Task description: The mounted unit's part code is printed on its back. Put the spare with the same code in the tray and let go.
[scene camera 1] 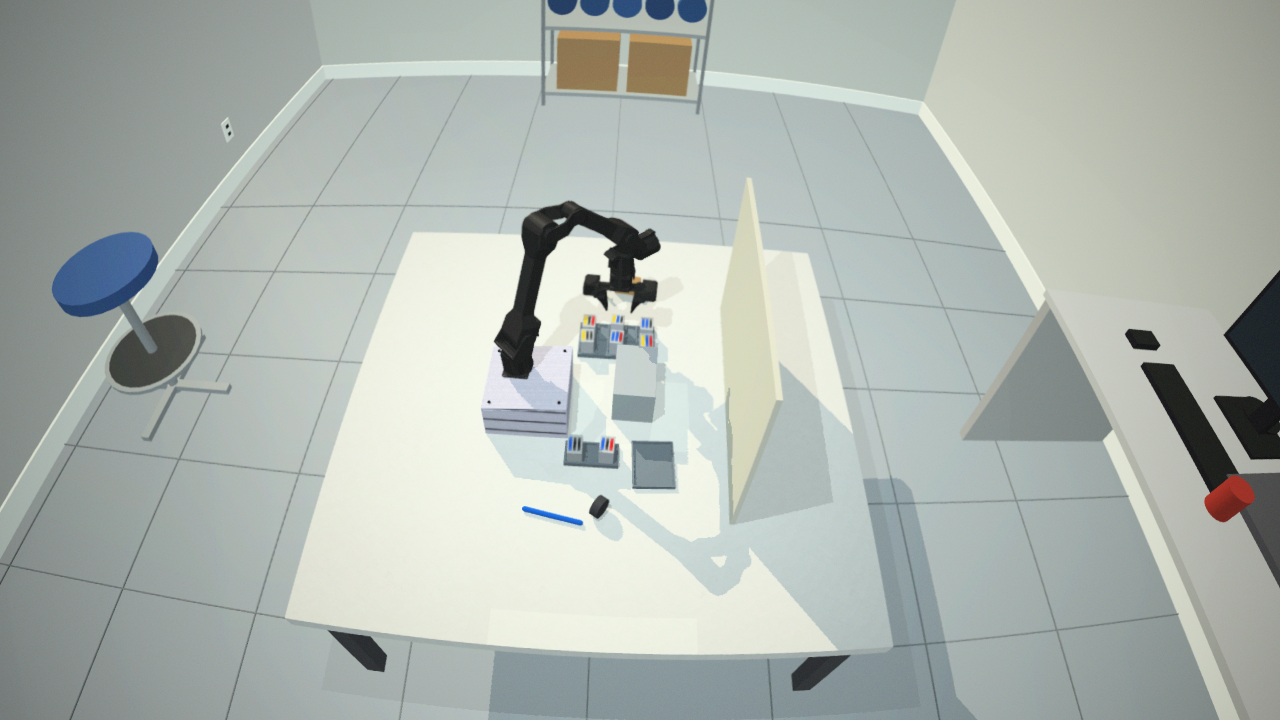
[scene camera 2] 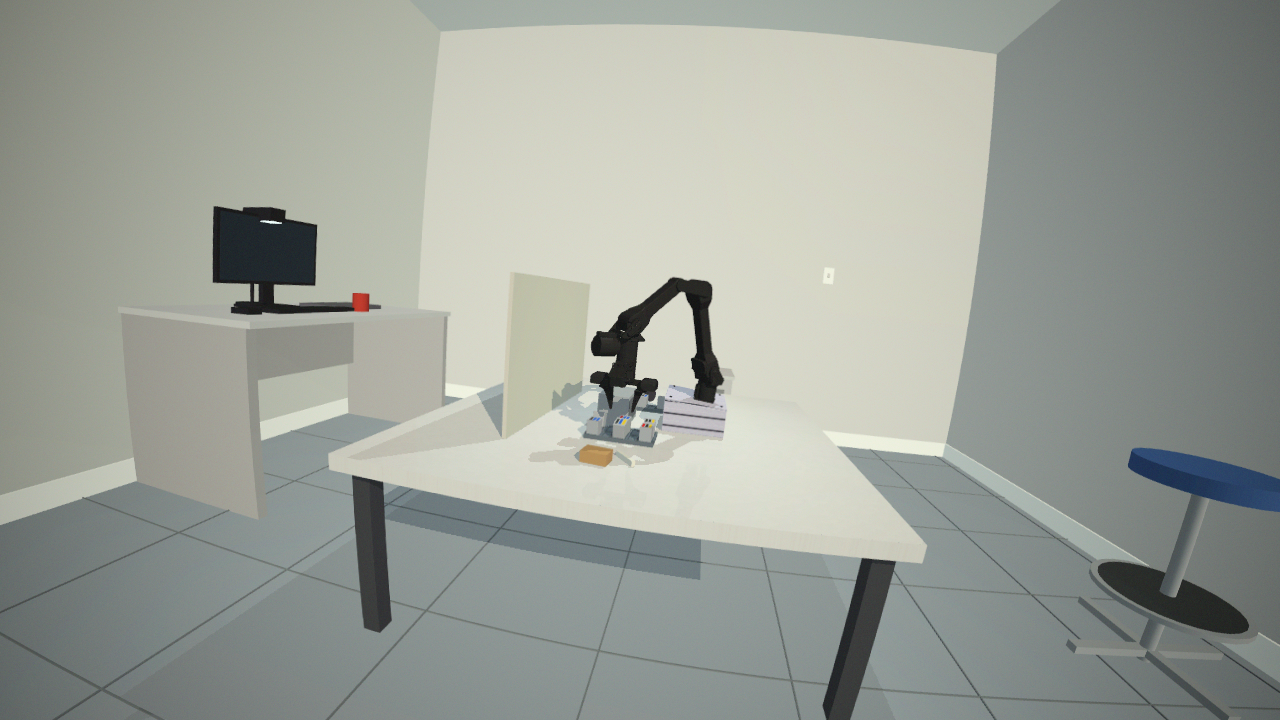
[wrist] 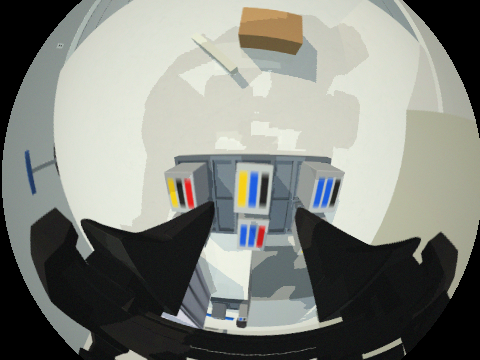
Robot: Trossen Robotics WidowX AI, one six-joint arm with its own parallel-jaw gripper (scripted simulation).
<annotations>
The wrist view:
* my gripper: 255, 210
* spare: 319, 183
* spare: 253, 187
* spare: 187, 185
</annotations>
